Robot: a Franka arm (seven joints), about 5 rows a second.
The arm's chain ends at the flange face. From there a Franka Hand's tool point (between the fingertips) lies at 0.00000 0.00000 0.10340 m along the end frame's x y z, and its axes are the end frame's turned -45 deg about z.
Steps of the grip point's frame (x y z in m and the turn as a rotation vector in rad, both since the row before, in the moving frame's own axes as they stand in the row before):
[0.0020, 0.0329, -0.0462, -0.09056, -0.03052, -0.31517]
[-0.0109, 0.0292, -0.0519, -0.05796, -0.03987, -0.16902]
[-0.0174, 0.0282, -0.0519, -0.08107, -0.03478, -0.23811]
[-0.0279, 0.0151, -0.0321, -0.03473, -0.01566, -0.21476]
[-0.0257, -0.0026, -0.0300, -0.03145, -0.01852, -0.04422]
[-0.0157, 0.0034, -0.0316, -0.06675, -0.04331, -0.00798]
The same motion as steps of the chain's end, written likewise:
[0.0190, 0.0138, -0.0457, -0.08562, 0.04245, -0.31517]
[0.0110, 0.0214, -0.0516, -0.06918, 0.01279, -0.16902]
[0.0033, 0.0243, -0.0515, -0.08192, 0.03273, -0.23811]
[-0.0108, 0.0269, -0.0320, -0.03563, 0.01348, -0.21476]
[-0.0210, 0.0127, -0.0299, -0.03533, 0.00914, -0.04422]
[-0.0104, 0.0055, -0.0313, -0.07782, 0.01657, -0.00798]

